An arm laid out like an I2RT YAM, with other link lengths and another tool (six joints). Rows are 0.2 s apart.
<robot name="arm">
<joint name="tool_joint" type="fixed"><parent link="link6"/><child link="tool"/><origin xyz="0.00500 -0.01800 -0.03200" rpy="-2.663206 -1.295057 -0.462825"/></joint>
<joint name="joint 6" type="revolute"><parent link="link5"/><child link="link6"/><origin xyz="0.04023 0.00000 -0.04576" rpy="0.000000 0.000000 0.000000"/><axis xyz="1 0 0"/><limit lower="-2.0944" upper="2.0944"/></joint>
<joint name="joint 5" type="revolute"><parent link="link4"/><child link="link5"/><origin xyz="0.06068 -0.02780 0.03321" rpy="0.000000 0.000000 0.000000"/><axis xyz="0 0 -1"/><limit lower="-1.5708" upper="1.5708"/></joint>
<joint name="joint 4" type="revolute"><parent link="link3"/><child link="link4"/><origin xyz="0.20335 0.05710 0.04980" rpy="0.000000 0.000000 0.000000"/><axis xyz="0 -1 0"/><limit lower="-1.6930" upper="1.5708"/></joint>
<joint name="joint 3" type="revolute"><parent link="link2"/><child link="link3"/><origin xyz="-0.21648 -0.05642 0.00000" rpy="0.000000 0.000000 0.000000"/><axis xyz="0 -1 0"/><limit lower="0.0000" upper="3.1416"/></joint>
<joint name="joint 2" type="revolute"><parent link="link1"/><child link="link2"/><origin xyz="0.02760 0.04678 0.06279" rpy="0.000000 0.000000 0.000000"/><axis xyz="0 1 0"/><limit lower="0.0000" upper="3.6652"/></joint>
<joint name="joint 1" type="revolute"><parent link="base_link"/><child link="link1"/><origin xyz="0.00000 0.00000 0.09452" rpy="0.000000 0.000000 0.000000"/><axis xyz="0 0 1"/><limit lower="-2.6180" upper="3.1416"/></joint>
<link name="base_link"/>
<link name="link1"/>
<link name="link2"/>
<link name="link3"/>
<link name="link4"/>
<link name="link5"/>
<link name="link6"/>
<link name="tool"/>
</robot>
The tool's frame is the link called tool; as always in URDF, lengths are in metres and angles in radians.
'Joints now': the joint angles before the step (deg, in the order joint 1, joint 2, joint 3, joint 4, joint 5, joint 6). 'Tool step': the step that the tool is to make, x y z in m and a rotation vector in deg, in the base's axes. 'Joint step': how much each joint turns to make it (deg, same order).
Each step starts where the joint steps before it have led.
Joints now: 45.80 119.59 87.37 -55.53 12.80 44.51
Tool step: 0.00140 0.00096 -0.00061 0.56 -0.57 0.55
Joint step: 0.00 0.00 0.00 0.92 -0.01 -0.56
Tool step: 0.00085 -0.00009 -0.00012 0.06 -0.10 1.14
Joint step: 0.00 0.00 0.00 0.37 -0.04 -1.17
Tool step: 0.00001 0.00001 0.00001 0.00 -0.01 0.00
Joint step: 0.00 0.00 0.00 0.00 0.01 0.00
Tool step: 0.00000 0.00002 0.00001 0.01 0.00 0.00
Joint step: 0.00 0.00 0.00 0.00 -0.01 0.00
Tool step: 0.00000 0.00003 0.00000 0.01 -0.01 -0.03
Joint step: 0.00 0.00 0.00 0.00 0.00 0.03
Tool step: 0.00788 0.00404 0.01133 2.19 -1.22 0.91
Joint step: -0.50 -0.17 3.46 -0.92 -0.78 -1.38
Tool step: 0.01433 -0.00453 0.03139 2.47 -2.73 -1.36
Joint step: -2.38 -2.02 6.31 -4.43 -0.02 -1.05
